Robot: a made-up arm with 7 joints. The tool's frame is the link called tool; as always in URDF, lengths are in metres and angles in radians. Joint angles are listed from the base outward. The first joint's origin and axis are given. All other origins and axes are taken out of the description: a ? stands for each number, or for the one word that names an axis. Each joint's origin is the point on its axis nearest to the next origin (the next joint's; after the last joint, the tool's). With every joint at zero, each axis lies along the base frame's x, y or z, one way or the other. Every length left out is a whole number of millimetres.
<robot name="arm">
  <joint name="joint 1" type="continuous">
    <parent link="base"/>
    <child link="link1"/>
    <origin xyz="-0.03 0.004 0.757"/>
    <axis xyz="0 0 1"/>
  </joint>
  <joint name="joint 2" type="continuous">
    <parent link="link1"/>
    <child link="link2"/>
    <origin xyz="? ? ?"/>
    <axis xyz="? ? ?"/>
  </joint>
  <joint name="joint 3" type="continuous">
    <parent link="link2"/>
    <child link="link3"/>
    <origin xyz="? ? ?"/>
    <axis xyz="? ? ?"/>
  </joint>
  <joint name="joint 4" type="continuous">
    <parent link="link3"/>
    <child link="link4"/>
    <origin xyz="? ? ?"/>
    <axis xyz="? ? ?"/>
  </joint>
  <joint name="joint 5" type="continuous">
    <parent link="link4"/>
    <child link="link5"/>
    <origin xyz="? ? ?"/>
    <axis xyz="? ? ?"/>
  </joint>
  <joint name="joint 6" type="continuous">
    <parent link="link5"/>
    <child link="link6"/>
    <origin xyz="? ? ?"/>
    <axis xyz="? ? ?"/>
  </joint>
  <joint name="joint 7" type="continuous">
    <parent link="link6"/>
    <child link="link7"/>
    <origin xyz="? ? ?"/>
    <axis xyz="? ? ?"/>
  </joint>
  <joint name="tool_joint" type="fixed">
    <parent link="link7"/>
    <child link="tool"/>
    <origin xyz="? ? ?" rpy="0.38 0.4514 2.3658"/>
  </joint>
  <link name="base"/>
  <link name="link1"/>
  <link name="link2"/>
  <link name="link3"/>
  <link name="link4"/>
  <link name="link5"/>
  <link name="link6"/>
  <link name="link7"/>
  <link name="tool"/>
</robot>
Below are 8 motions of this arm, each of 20 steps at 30 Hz.
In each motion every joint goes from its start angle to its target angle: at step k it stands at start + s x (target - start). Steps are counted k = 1, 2, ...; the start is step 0. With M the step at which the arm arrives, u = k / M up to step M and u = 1 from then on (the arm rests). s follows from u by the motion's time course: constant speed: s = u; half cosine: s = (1 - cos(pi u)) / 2; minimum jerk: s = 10 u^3 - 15 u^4 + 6 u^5.
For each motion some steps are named. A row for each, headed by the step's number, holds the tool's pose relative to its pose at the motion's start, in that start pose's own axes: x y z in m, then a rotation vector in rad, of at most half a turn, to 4 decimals.
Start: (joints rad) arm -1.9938 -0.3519 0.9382 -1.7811 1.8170 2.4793 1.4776
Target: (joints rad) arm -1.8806 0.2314 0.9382 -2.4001 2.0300 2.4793 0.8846
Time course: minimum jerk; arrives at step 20
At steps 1, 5, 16, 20:
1: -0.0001 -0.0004 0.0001 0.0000 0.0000 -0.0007
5: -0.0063 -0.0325 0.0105 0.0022 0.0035 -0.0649
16: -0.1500 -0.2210 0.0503 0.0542 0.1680 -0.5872
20: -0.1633 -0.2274 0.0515 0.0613 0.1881 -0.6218

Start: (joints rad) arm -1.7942 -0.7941 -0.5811 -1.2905 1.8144 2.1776 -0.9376
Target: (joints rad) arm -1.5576 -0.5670 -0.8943 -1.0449 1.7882 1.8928 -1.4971
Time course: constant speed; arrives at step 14
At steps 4, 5, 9, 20:
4: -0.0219 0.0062 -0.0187 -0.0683 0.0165 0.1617
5: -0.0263 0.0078 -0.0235 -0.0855 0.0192 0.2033
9: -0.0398 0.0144 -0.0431 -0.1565 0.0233 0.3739
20: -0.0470 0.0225 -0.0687 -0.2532 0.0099 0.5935

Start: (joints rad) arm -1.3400 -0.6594 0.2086 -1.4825 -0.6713 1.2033 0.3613
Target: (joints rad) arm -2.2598 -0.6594 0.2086 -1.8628 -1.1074 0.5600 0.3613
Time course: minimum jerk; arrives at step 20
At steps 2, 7, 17, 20:
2: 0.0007 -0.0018 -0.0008 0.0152 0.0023 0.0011
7: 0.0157 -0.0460 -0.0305 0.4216 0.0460 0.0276
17: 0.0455 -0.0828 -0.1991 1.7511 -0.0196 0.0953
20: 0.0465 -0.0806 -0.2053 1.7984 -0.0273 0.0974

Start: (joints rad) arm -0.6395 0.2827 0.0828 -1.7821 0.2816 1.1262 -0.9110
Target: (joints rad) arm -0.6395 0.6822 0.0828 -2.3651 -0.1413 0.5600 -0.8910
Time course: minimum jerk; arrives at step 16
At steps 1, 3, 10, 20:
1: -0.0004 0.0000 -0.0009 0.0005 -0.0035 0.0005
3: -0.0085 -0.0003 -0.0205 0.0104 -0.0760 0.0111
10: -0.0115 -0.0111 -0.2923 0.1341 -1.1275 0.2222
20: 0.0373 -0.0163 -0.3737 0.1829 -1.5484 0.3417

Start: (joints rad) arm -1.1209 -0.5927 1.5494 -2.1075 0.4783 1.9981 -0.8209
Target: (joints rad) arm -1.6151 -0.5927 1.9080 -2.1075 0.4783 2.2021 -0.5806
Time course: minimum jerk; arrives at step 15
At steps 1, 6, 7, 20:
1: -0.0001 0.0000 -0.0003 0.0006 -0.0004 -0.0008
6: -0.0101 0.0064 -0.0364 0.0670 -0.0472 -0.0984
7: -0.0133 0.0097 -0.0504 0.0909 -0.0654 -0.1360
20: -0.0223 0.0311 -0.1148 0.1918 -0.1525 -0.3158

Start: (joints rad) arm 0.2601 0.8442 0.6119 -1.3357 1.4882 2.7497 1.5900
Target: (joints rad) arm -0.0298 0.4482 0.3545 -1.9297 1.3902 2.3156 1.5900
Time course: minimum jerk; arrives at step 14
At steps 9, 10, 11, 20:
9: -0.0436 0.0482 0.1593 -0.1309 0.0871 -0.0984
10: -0.0555 0.0545 0.1801 -0.1382 0.0875 -0.1230
11: -0.0653 0.0592 0.1952 -0.1414 0.0862 -0.1423
20: -0.0750 0.0634 0.2087 -0.1426 0.0838 -0.1608

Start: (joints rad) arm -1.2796 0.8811 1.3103 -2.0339 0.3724 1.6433 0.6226
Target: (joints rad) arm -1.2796 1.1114 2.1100 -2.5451 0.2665 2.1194 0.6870
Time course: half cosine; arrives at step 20
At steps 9, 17, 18, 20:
9: 0.1072 -0.0272 -0.0456 0.0235 0.1744 0.2220
17: 0.2156 0.0121 -0.1182 -0.0375 0.4171 0.5052
18: 0.2201 0.0162 -0.1228 -0.0442 0.4314 0.5216
20: 0.2237 0.0196 -0.1265 -0.0498 0.4430 0.5349

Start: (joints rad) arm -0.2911 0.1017 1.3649 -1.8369 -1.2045 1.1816 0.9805
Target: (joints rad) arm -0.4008 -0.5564 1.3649 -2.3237 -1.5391 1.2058 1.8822
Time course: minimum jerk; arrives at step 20
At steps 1, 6, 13, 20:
1: 0.0001 0.0002 0.0001 0.0007 0.0007 -0.0014
6: 0.0181 0.0306 0.0171 0.0914 0.0981 -0.1933
13: 0.1213 0.1114 0.0591 0.2576 0.4768 -0.9119
20: 0.1701 0.1304 0.0616 0.2403 0.6304 -1.1758

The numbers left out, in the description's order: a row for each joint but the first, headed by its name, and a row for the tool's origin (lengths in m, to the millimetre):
joint 2: xyz 0.013 -0.007 0, axis 0 1 0
joint 3: xyz 0.017 0 0.361, axis 0 0 1
joint 4: xyz 0.081 0.003 0, axis 0 -1 0
joint 5: xyz -0.034 0 0.264, axis 0 0 1
joint 6: xyz -0.012 0.007 0, axis 0 -1 0
joint 7: xyz 0.044 0 0.042, axis 0 0 -1
tool: xyz 0.03 -0.021 0

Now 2 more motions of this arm.
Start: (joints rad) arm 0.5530 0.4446 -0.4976 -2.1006 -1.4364 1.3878 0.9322
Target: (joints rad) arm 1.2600 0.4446 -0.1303 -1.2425 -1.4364 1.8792 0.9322
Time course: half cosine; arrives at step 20
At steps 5, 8, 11, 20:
5: -0.0580 0.0594 0.0325 -0.1297 -0.0327 -0.2254
8: -0.1179 0.1625 0.0692 -0.3292 -0.0786 -0.5208
11: -0.1546 0.3047 0.0936 -0.5920 -0.1364 -0.8474
20: -0.1277 0.5675 0.0677 -1.1343 -0.2666 -1.3764

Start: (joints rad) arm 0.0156 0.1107 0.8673 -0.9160 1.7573 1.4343 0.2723
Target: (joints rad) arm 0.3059 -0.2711 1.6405 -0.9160 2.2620 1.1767 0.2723
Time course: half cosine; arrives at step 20
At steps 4, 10, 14, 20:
4: 0.0227 -0.0236 -0.0463 0.0544 -0.1119 0.0876
10: 0.1603 -0.0719 -0.2413 0.3065 -0.6010 0.4173
14: 0.2900 -0.0483 -0.3654 0.5072 -0.9703 0.6065
20: 0.3868 -0.0023 -0.4349 0.6545 -1.2352 0.7073

